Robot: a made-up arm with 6 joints.
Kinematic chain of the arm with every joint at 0, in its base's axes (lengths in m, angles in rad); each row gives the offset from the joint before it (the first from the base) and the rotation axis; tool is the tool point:
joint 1: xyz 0 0 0.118 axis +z
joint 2: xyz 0 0 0 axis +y
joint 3: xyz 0 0 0.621 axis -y
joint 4: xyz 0 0 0 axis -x
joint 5: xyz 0.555 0 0 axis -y
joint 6: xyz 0 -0.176 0 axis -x
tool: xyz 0 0 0
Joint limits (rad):
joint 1: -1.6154..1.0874
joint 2: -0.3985..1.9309
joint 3: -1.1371..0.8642
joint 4: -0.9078..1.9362
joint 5: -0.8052..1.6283
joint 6: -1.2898..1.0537
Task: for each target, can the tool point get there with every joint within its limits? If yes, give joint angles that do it. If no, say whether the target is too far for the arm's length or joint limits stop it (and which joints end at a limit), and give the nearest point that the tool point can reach.
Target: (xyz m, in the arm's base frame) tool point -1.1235 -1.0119 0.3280
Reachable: no: too far | nearest point -0.2231 -1.0521 0.3280 | short by 0.901 m
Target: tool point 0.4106 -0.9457 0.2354
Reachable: yes | joints -1.1350 0.9458 0.2056 1.4169 0.2448 0.5992
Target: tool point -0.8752 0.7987 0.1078
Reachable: no: joint limits stop it (at a limit: joint 1, joint 3, joint 4) | nearest point 0.1419 0.4057 0.1036 | short by 1.090 m
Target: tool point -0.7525 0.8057 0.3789
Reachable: no: joint limits stop it (at a limit: joint 1, joint 4) | nearest point 0.1133 0.3512 0.3789 | short by 0.978 m
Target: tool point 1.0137 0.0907 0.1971
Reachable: yes | joints 0.2395 0.9736 0.3148 0.5244 1.3517 -1.0574
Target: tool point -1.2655 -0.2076 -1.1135
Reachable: no: too far | nearest point -0.1943 -0.4069 -0.6304 | short by 1.192 m
